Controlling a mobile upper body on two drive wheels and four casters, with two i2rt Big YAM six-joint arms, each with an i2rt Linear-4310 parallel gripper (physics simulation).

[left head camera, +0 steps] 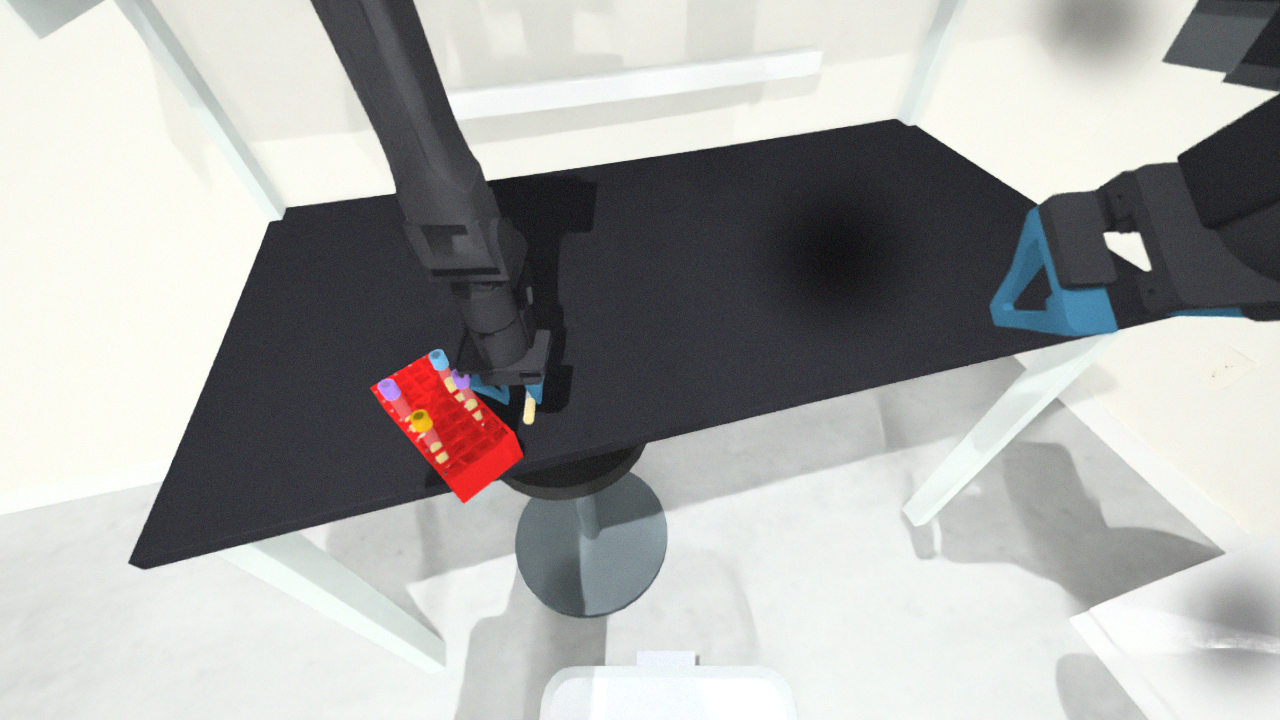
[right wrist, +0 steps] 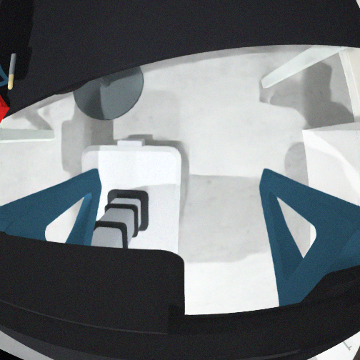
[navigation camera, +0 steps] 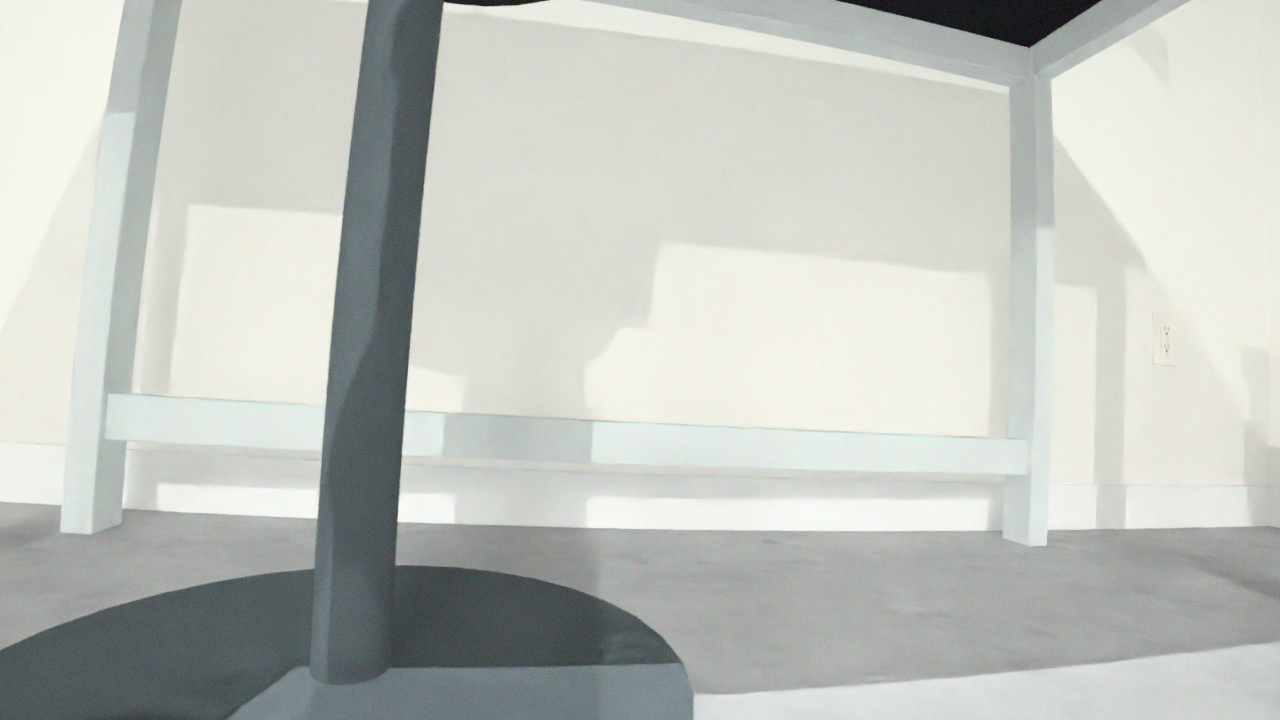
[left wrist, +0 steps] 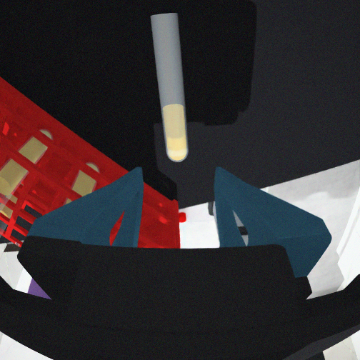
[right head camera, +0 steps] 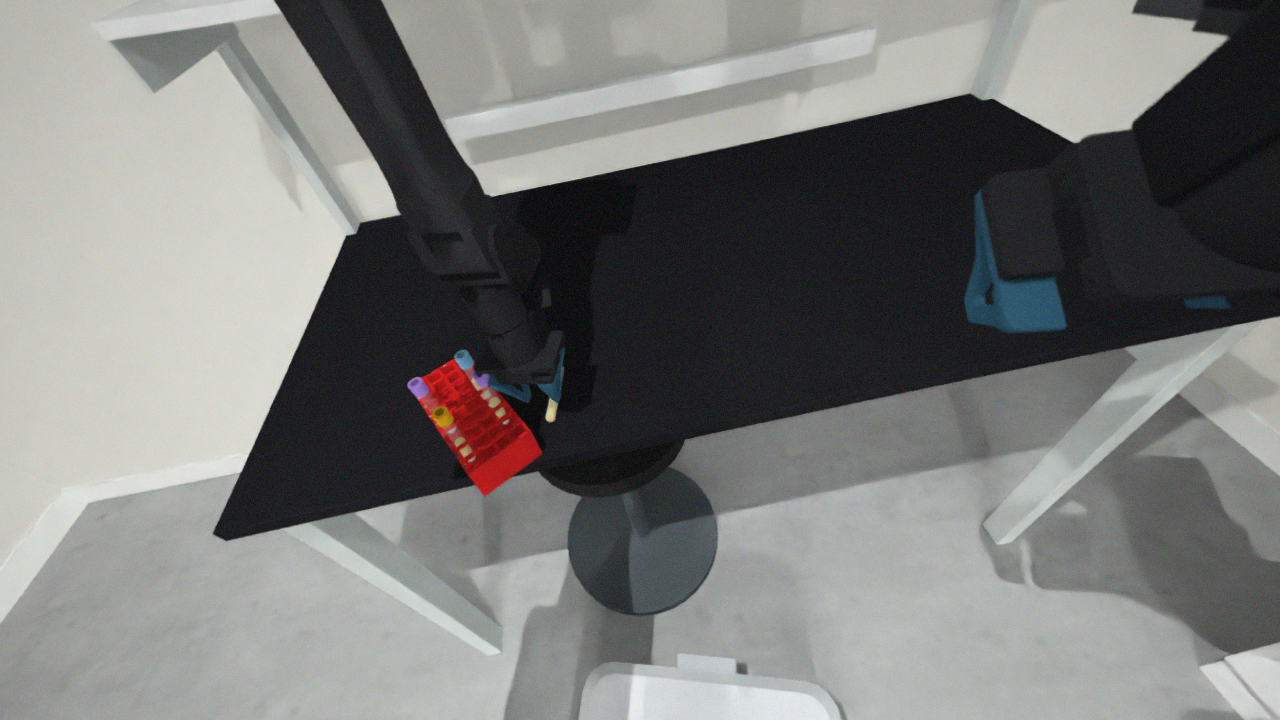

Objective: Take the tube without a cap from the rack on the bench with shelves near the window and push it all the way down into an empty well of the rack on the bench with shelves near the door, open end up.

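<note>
The uncapped tube, clear with a yellowish filling at its rounded end, lies on the black bench top beside a red rack. The rack holds tubes with blue, purple and yellow caps. My left gripper is partly open and empty, close over the tube. In the head views its fingers hide the tube's upper part. My right gripper is wide open and empty, at the bench's right front. I cannot tell which bench this is.
A round stool stands under the bench's front edge, near the rack. Pale bench legs reach the floor. My white base is in front. A white surface is at the lower right.
</note>
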